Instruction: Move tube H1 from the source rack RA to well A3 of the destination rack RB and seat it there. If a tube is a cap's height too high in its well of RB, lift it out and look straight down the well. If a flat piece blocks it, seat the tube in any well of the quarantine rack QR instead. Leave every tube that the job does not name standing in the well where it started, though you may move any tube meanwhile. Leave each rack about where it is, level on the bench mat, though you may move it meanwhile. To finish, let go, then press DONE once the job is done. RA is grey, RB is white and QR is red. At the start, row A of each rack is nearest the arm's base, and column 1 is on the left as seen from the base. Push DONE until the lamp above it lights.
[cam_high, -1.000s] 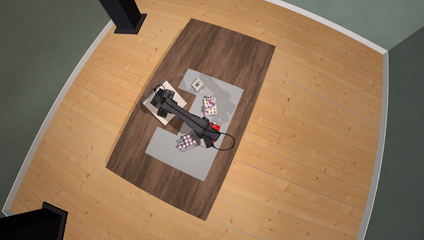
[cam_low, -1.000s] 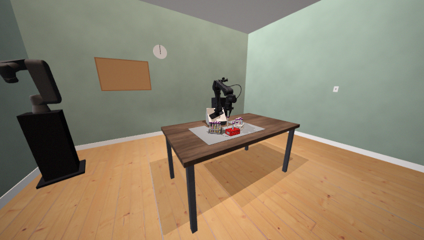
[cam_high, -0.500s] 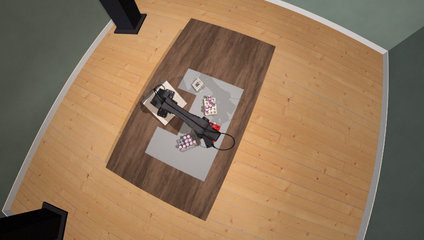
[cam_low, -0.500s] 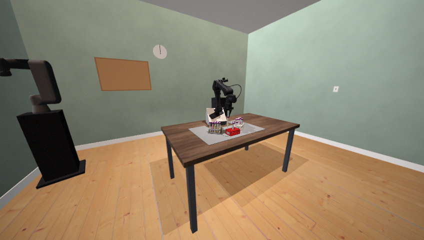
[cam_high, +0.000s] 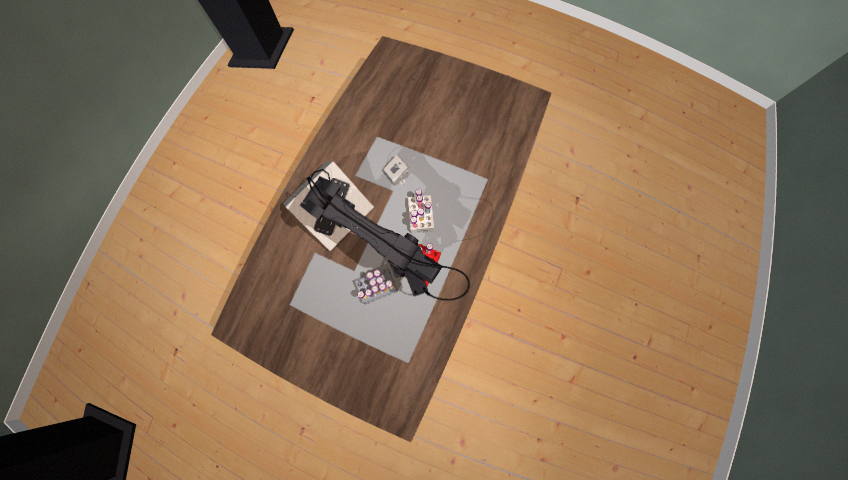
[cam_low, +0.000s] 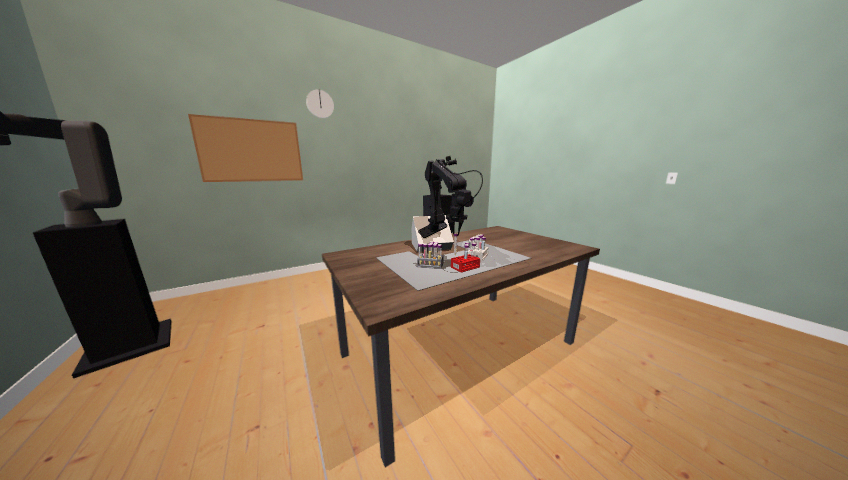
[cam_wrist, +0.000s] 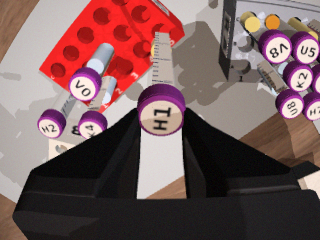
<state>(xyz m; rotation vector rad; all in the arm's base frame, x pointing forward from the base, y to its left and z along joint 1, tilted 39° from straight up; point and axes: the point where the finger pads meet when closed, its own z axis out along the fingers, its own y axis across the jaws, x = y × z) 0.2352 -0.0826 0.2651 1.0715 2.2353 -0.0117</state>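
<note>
The tube H1 lies 10 mm to the right of my hand and 60 mm below it. Round my hand: red rack QR 30 mm ahead, 40 mm to the left, 160 mm below; then grey rack RA 120 mm behind, 70 mm to the right, 160 mm below; then white rack RB 10 mm behind, 230 mm to the left, 160 mm below.
</note>
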